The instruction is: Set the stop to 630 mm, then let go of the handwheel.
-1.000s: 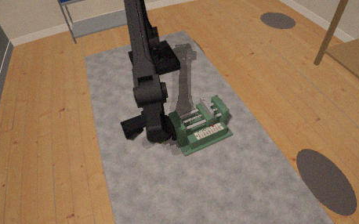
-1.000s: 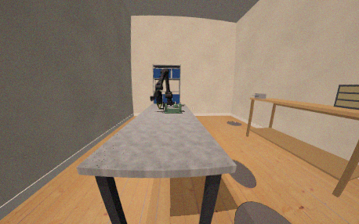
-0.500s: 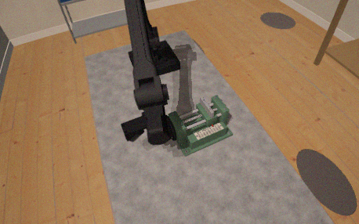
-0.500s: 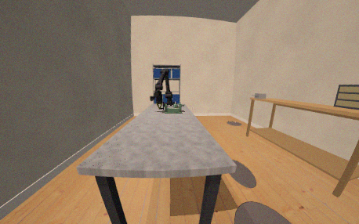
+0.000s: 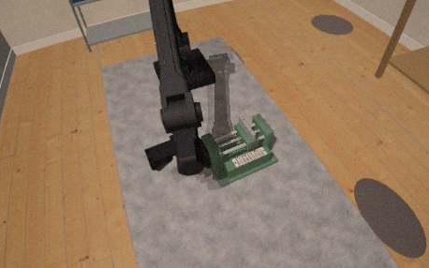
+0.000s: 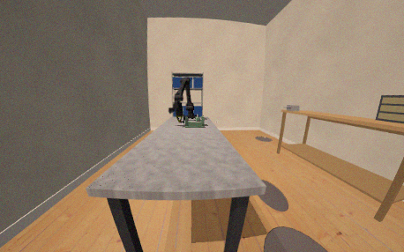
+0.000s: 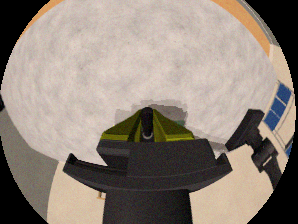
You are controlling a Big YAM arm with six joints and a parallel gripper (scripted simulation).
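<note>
Now: hand 10 mm past the black handwheel and 30 mm to the right of it. Also, from my hand: grey stop block: 10 mm behind, 190 mm to the left, 40 mm above.
</note>
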